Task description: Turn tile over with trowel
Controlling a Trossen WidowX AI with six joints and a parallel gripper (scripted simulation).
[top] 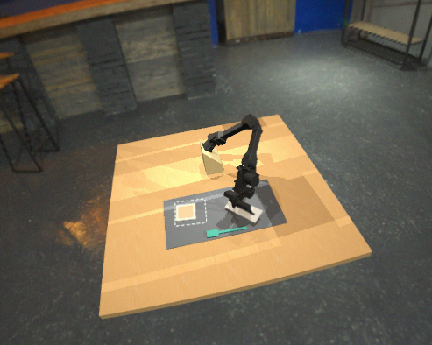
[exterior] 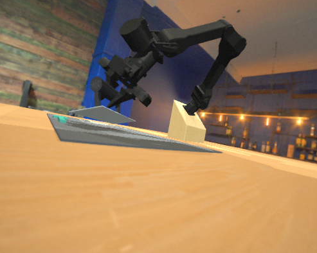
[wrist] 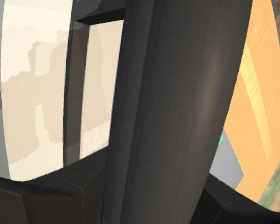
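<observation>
The trowel is 20 mm to the left of my gripper tip and 20 mm behind it. From my gripper tip the other things lie so: grey mat 90 mm below, 60 mm to the right, 60 mm behind; then tile 250 mm to the right, 130 mm behind, 70 mm below; then teal flat tool 100 mm to the right, 70 mm below, 70 mm ahead.
</observation>
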